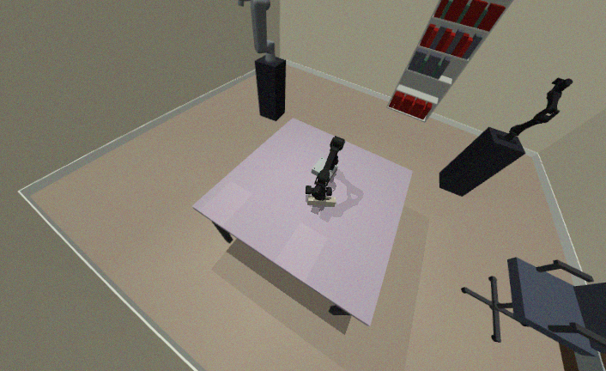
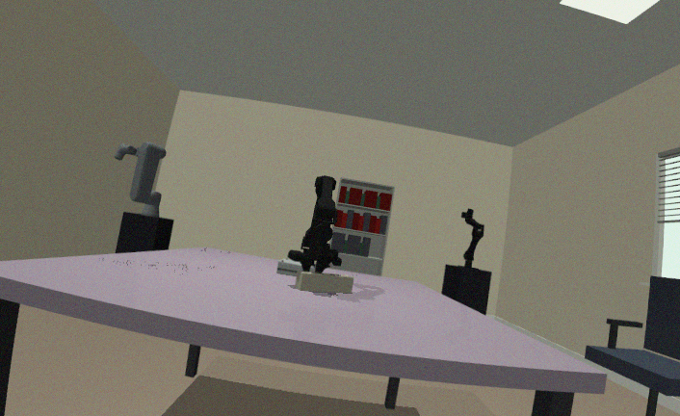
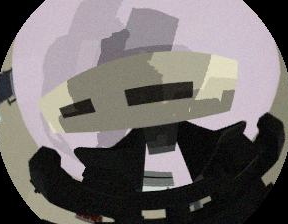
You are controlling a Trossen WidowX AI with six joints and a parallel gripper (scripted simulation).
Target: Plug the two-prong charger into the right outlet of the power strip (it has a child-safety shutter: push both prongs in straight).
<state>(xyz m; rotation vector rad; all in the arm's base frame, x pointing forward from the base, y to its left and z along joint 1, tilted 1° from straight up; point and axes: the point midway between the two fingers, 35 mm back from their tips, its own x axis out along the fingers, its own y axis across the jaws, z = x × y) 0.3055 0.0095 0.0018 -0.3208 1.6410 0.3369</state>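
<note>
My gripper tip is now 10 mm to the right of the two-prong charger, 10 mm below it and 10 mm short of it.
</note>
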